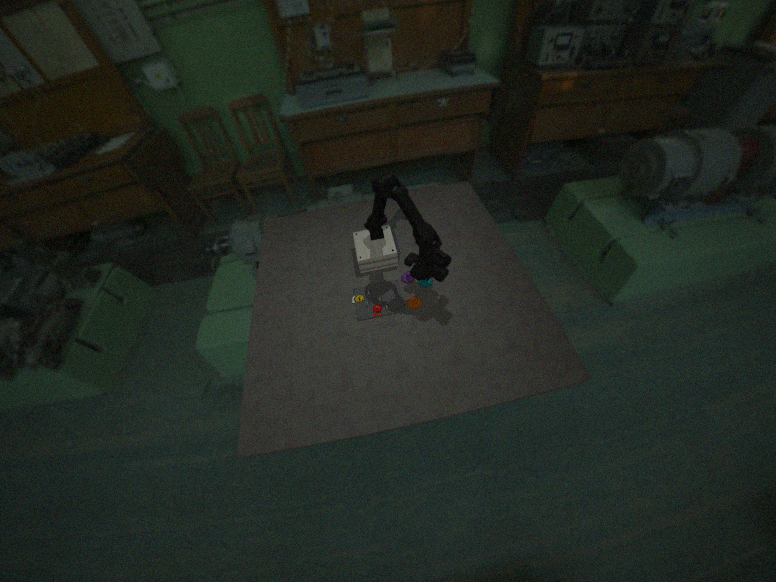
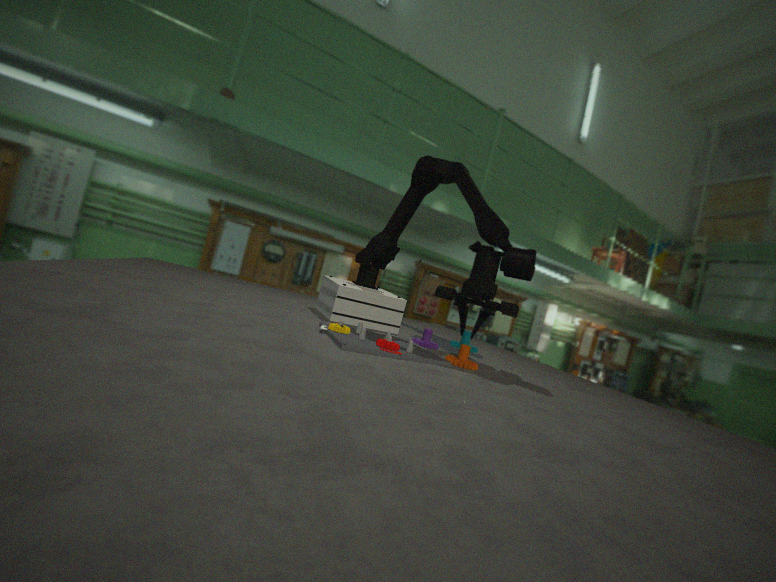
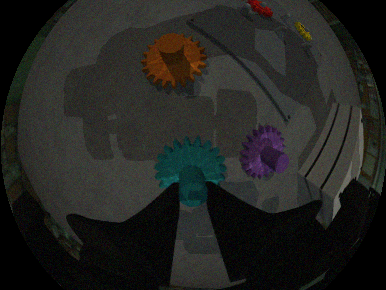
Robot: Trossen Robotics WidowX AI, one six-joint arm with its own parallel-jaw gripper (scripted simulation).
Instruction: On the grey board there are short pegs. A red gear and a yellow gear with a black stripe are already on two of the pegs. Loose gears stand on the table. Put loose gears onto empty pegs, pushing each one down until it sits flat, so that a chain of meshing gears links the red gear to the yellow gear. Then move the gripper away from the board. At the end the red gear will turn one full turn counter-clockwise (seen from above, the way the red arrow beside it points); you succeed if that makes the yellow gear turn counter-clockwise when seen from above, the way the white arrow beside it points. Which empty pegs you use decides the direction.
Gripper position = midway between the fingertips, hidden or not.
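Note:
I see an orange gear (image 3: 173,58), and I see a purple gear (image 3: 263,154) as well. My gripper (image 2: 466,337) holds a teal gear (image 3: 190,165). I can also find my gripper (image 1: 425,278) in that image, and again my gripper (image 3: 192,187).

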